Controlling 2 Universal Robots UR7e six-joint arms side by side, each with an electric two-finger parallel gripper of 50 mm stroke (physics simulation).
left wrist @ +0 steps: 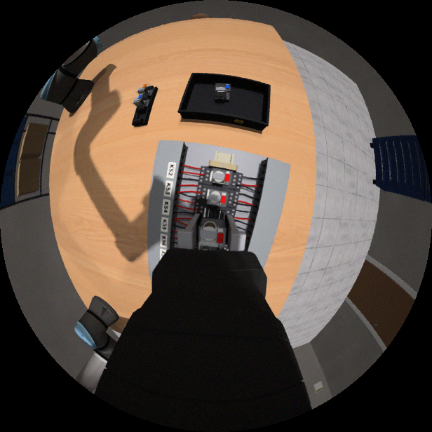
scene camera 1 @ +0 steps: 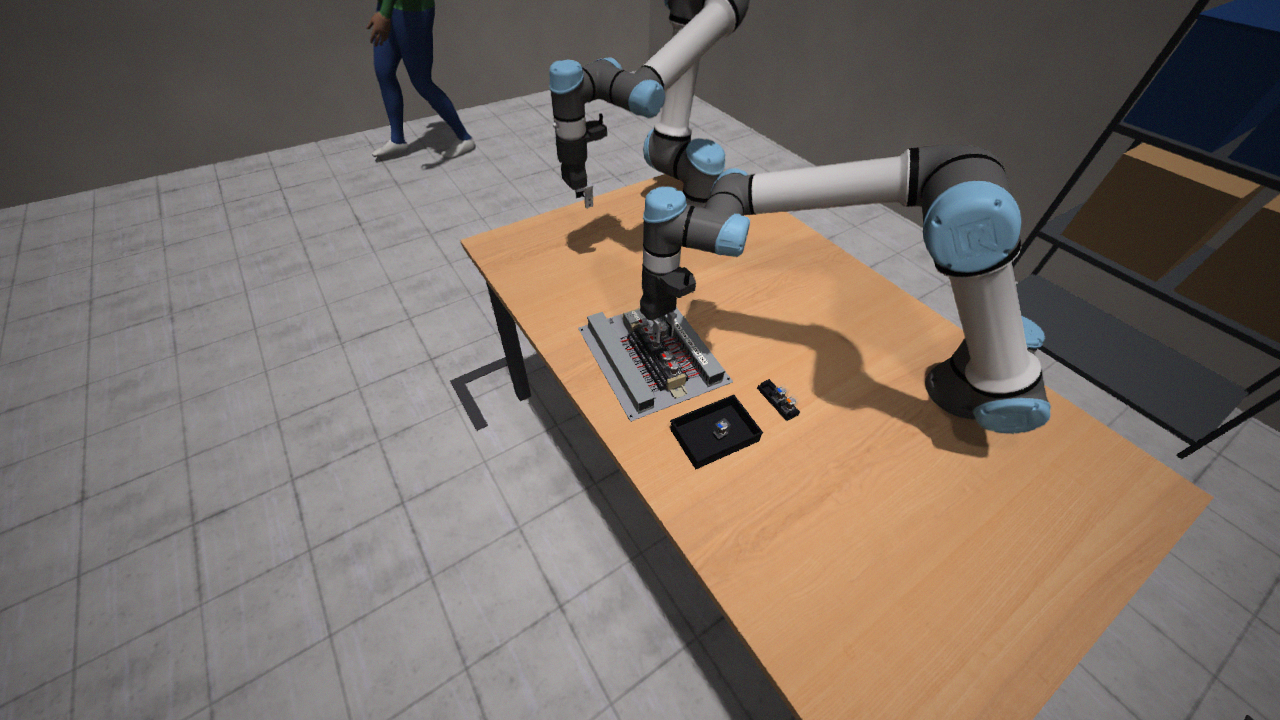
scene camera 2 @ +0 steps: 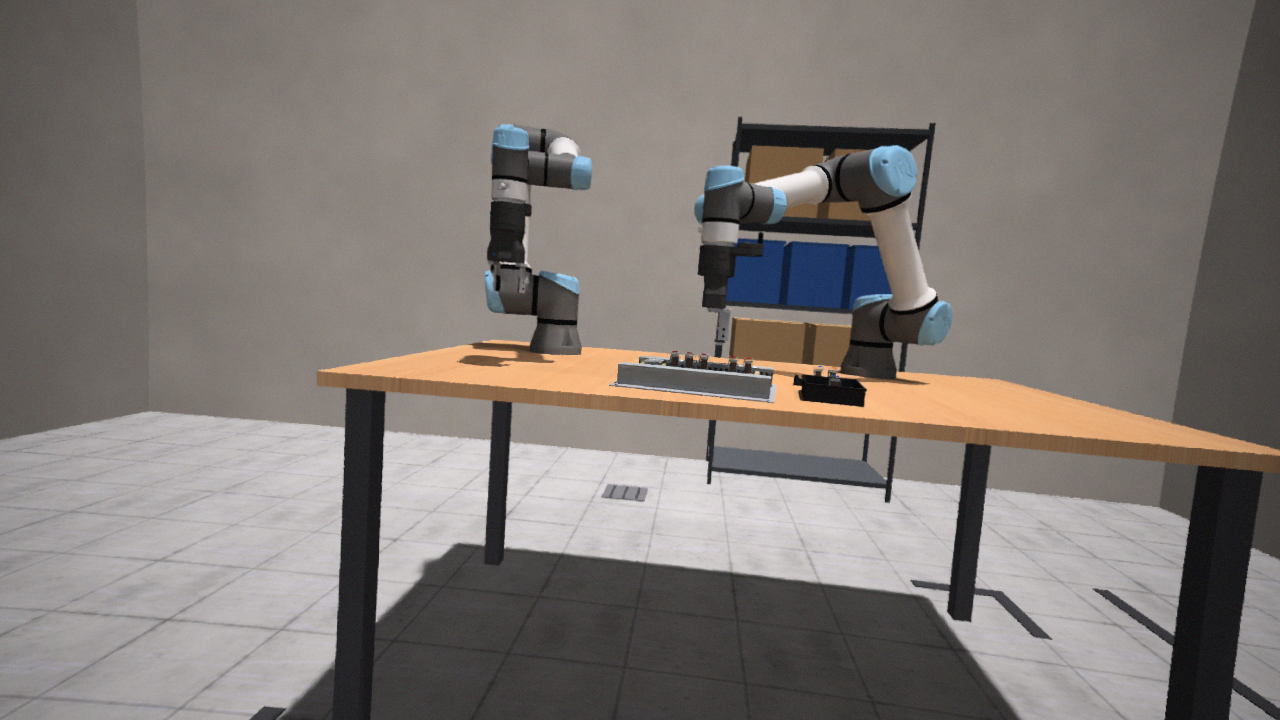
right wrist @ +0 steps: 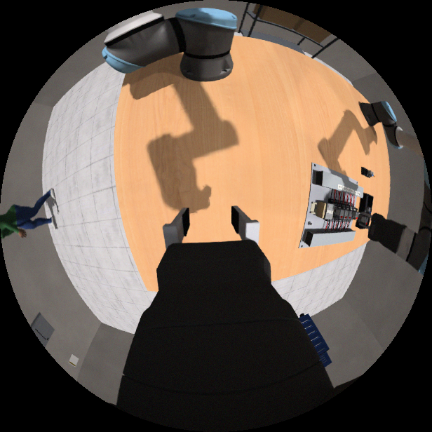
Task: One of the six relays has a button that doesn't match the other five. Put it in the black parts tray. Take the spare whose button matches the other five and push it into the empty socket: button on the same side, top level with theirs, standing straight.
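Places are measured from the left arm's base along level axes (x left, y ahead, z down), in metres.
Where they show: left gripper, between the fingertips: (scene camera 1: 662, 336) (scene camera 2: 722, 339); right gripper, between the fingertips: (scene camera 1: 584, 201) (scene camera 2: 508, 291); left arm's base, origin of its link: (scene camera 1: 959, 392) (scene camera 2: 867, 375); right arm's base, origin of its link: (scene camera 2: 555, 352).
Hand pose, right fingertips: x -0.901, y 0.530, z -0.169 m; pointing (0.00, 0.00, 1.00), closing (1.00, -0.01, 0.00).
Observation:
Each offset is from my right fingertips to the top centre of the thing. "spot": to the spot under its first point.
My left gripper (scene camera 1: 658, 327) (scene camera 2: 721, 333) (left wrist: 212, 222) is shut on a clear relay with a red button (left wrist: 208, 230), held upright low over the relay row of the grey panel @[dz +0.126, dx +0.440, dy +0.133 m] (scene camera 1: 617, 367) (scene camera 2: 694, 380) (left wrist: 275, 200). The button is on the right in the left wrist view. Two seated red-button relays (left wrist: 218, 177) (left wrist: 217, 198) show ahead, with a dark socket area between them and the held relay, partly hidden. A blue-button relay @[dz +0.122, dx +0.723, dy +0.037 m] (scene camera 1: 721, 428) (left wrist: 222, 91) is in the black parts tray (left wrist: 210, 119). My right gripper (scene camera 1: 586, 195) (scene camera 2: 512, 279) (right wrist: 210, 215) is open and empty, high above the table.
The black spare holder @[spot: dz +0.166, dx +0.674, dy -0.133 m] (scene camera 1: 766, 389) (left wrist: 140, 121) carries a blue-button relay (left wrist: 139, 101) and an orange-button relay (left wrist: 144, 89). It lies beside the tray. Grey wire ducts flank the relay row. A beige end block (left wrist: 223, 163) stands at the row's end.

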